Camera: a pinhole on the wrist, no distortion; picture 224 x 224 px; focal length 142.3 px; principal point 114.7 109.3 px. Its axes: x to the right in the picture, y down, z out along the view. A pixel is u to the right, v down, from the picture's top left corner.
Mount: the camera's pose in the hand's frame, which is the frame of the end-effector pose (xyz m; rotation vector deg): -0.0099 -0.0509 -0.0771 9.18 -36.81 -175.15
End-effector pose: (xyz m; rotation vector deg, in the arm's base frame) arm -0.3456 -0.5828 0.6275 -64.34 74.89 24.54
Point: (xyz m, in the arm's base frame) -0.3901 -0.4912 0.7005
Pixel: 189 73
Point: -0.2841 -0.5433 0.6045
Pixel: 64 142
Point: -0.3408 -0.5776 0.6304
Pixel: 90 93
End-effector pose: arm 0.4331 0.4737 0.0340 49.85 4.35 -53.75
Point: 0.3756 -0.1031 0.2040
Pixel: 15 192
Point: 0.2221 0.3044 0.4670
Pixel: 147 138
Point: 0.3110 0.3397 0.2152
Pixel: 122 154
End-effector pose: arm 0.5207 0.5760 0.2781 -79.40 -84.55 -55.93
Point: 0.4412 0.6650 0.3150
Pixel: 15 203
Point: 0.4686 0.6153 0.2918
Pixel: 49 172
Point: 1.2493 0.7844 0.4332
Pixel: outside the picture
